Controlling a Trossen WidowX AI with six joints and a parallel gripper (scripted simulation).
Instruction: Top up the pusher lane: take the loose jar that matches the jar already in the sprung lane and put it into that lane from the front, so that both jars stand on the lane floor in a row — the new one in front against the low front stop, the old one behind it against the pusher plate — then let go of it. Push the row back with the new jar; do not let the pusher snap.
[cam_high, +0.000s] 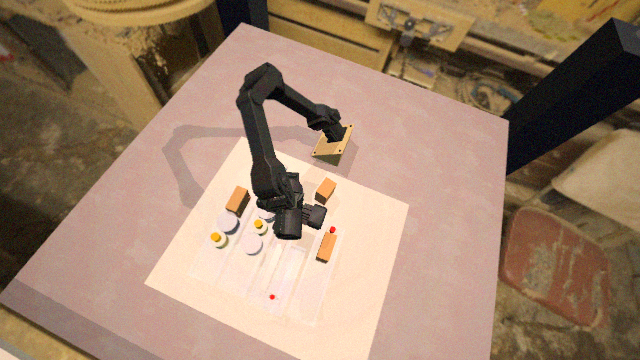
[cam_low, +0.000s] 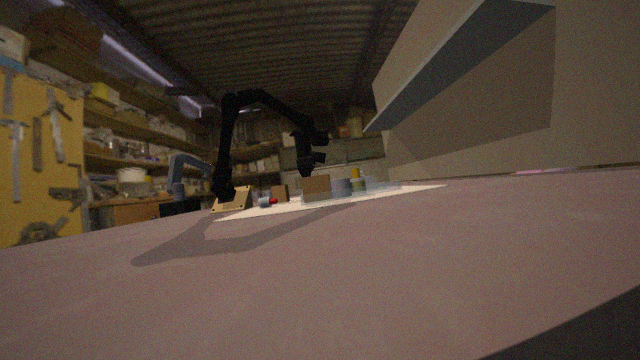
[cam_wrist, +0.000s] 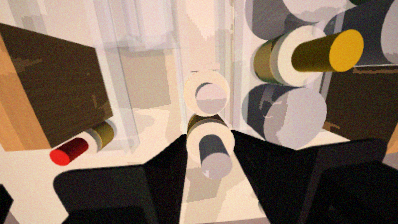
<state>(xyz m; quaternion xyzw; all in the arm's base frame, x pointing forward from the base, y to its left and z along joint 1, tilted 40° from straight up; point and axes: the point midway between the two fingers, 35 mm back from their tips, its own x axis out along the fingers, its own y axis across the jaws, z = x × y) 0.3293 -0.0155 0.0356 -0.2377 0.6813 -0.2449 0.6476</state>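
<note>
My gripper tip is now 60 mm short of the beige plate, 50 mm above it and 20 mm to the right of it.
</note>
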